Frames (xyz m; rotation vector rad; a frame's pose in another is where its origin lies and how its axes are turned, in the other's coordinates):
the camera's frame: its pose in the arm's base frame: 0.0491 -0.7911 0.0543 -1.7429 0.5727 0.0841
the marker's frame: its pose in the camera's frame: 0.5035 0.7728 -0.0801 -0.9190 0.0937 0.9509
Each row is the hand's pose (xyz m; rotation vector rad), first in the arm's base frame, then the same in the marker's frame.
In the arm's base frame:
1: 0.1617 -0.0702 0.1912 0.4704 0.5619 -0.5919
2: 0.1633 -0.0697 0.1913 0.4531 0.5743 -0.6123
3: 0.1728 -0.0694 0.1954 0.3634 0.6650 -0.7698
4: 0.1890 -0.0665 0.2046 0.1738 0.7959 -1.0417
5: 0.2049 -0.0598 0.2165 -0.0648 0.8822 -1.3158
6: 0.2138 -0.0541 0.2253 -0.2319 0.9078 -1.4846
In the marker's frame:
1: -1.4385 -0.2231 -0.0577 -2.9537 0.9857 0.1324
2: -1.4387 -0.2247 -0.0581 -2.9769 0.9502 0.1347
3: -1.4403 -0.2326 -0.0647 3.0335 -0.6580 -0.1099
4: -1.4464 -0.2464 -0.0760 3.0104 -0.1405 -0.1075
5: -1.4570 -0.2608 -0.0868 2.8969 0.3670 -0.1663
6: -1.4659 -0.2692 -0.0932 2.7871 0.6673 -0.2290

